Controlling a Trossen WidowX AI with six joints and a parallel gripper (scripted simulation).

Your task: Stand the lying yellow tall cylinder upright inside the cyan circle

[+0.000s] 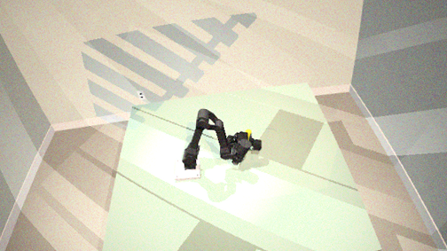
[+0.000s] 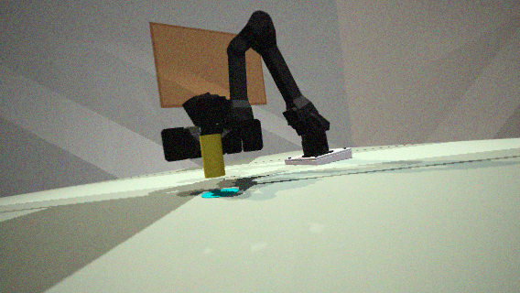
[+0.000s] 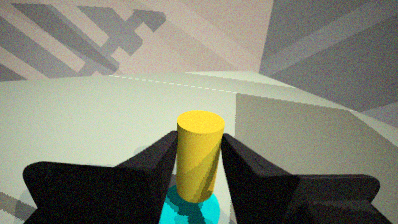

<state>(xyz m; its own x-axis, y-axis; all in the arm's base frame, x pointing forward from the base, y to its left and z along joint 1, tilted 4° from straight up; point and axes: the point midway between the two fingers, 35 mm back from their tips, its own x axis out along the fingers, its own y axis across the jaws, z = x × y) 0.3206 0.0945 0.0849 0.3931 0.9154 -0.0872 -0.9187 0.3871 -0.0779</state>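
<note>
Now: the yellow tall cylinder 20 mm below my gripper tip. From my gripper tip the other things lie so: cyan circle (80 mm below).
</note>
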